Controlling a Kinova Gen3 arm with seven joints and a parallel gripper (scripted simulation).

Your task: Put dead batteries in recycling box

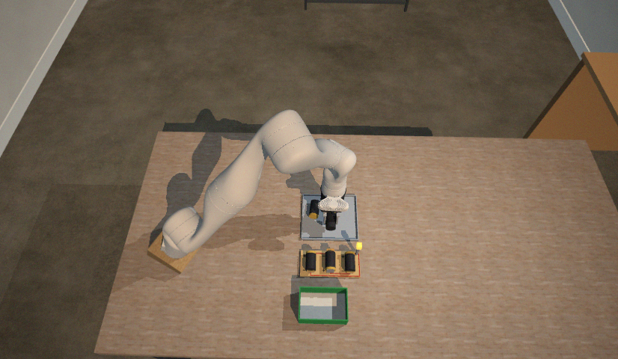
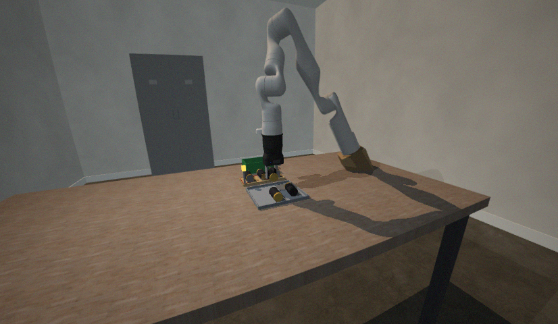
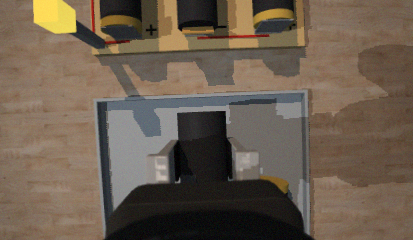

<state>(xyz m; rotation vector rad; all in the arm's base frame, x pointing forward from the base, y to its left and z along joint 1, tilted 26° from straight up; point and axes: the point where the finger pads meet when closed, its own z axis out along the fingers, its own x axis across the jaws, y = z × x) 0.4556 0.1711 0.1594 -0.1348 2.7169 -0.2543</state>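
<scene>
Now: hand 4 cm to the right of the grey tray and 7 cm above it. From my hand the other things lie so: green recycling box (1 cm behind, 28 cm to the right, 6 cm below).
</scene>
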